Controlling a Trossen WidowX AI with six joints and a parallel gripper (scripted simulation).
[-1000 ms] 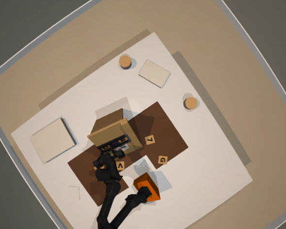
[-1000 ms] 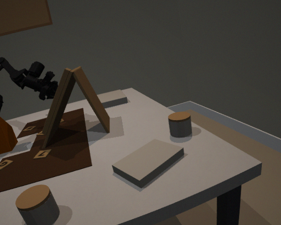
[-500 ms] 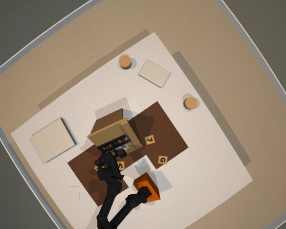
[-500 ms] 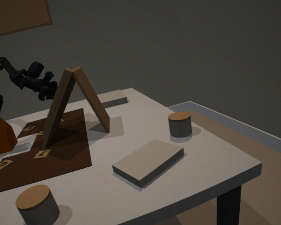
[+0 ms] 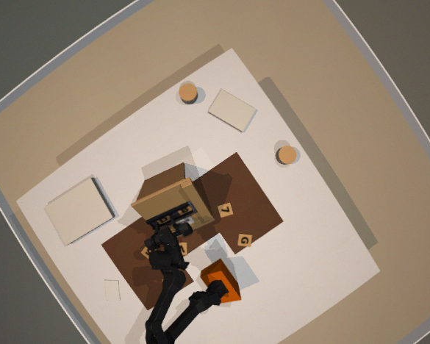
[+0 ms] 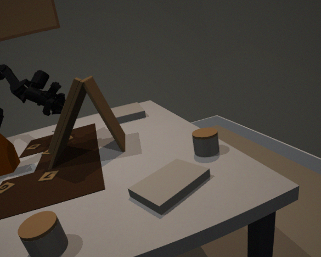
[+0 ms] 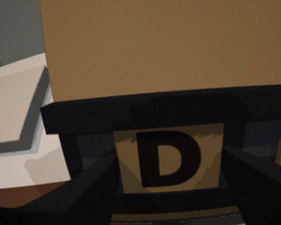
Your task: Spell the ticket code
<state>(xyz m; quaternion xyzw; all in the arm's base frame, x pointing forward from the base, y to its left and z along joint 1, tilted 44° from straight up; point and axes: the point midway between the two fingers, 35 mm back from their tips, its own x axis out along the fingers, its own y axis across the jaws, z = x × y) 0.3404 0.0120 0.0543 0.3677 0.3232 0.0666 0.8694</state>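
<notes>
The white ticket lies 8 cm below my gripper tip, 6 cm behind it and 5 cm to the right of it. The rest, counted from my gripper tip: brown mat 16 cm below, 16 cm behind, 3 cm to the right; pale card 44 cm to the left, 17 cm behind, 16 cm below; flat slab 49 cm to the right, 25 cm ahead, 15 cm below.
</notes>
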